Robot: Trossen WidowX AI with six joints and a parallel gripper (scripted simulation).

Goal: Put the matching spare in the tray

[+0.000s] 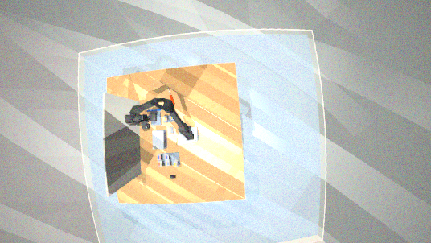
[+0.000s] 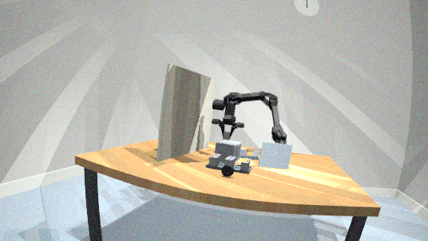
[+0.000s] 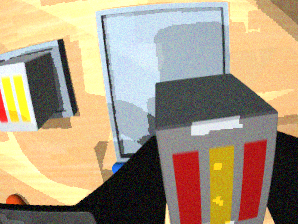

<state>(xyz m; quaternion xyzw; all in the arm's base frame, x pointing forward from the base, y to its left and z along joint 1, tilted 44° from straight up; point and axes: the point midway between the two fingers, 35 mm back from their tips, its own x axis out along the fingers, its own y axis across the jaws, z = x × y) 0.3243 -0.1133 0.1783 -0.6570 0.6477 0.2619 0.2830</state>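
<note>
Right now my gripper tip is 10 cm above the blue-rimmed tray and 1 cm past it. From my gripper tip the other things lie so: grey spare block: 2 cm above; then mounted unit: 20 cm to the left, 5 cm below, 4 cm behind; then grey panel: 19 cm ahead, 16 cm to the left, 12 cm above.
</note>
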